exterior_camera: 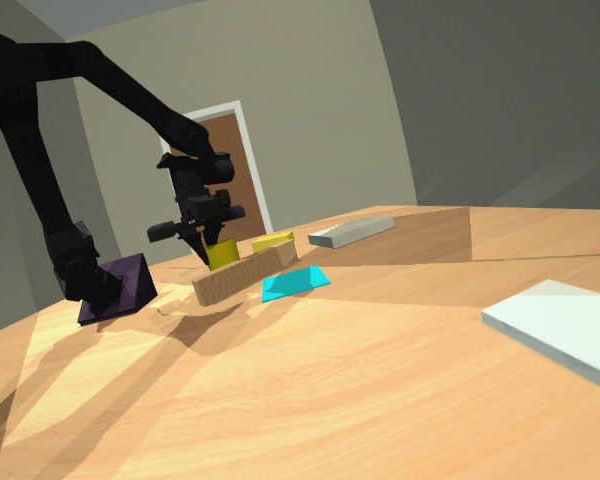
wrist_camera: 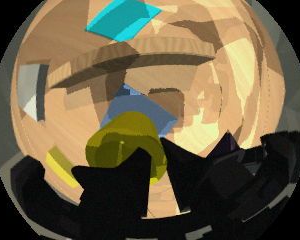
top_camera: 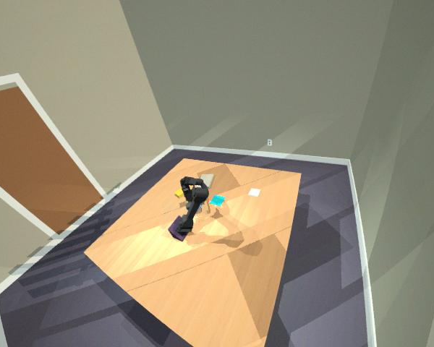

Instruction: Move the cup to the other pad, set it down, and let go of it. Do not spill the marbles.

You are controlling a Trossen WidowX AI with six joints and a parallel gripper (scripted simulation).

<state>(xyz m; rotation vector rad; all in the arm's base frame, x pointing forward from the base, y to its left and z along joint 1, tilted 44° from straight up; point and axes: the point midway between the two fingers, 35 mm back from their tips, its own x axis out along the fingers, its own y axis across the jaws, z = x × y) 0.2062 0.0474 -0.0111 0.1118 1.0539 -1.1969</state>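
Now: the light blue pad 5 cm below my gripper tip, 2 cm ahead of it and 1 cm to the left of it. Round my gripper tip: yellow block 22 cm to the left, 13 cm ahead, 2 cm below; then yellow cup 2 cm to the left, 2 cm ahead; then cyan pad 15 cm ahead, 13 cm to the right, 5 cm below.
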